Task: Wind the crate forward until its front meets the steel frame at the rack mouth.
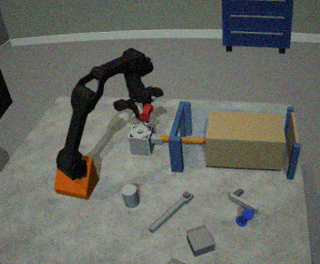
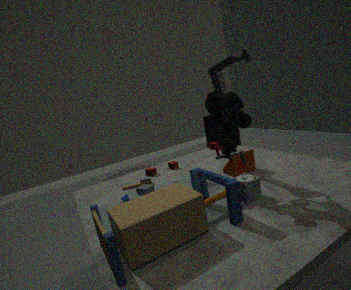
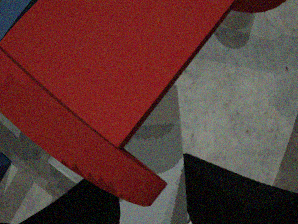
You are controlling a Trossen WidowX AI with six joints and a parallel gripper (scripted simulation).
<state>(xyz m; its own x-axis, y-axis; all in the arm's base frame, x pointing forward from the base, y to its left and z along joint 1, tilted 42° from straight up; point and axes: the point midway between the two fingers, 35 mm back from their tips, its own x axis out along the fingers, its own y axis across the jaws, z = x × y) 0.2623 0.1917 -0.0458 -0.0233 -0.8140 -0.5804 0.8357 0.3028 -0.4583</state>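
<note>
My gripper tip is now 20 mm below the winch handle with red knob. Round my gripper tip: red handle (20 mm ahead, 30 mm to the right, 40 mm above); grey block (210 mm ahead, 440 mm to the right, 170 mm below); grey winch (50 mm behind, 50 mm to the left, 160 mm below).
</note>
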